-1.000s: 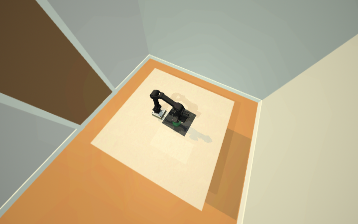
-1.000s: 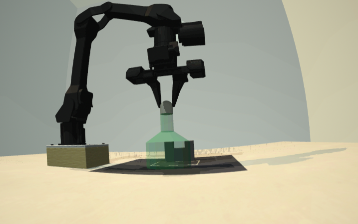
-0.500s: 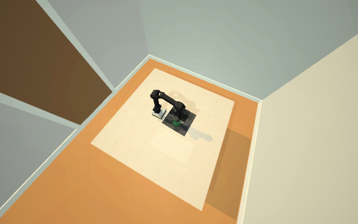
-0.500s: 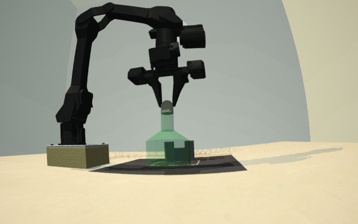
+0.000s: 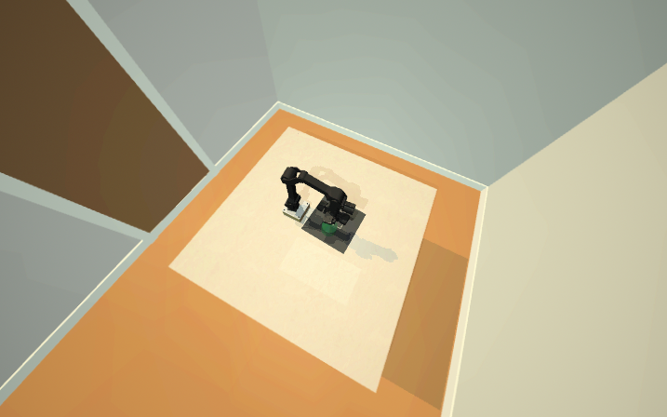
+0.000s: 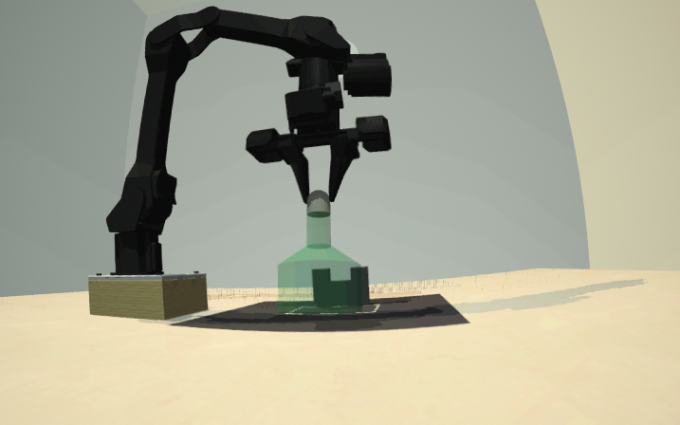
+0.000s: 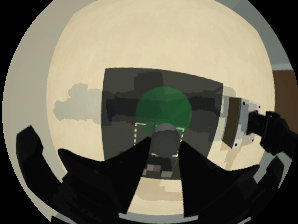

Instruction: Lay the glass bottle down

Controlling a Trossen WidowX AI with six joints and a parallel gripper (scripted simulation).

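My gripper tip is now 10 mm to the left of the green glass bottle and 50 mm above it. Also, from my gripper tip: dark mat 10 mm ahead, 50 mm to the left, 140 mm below.
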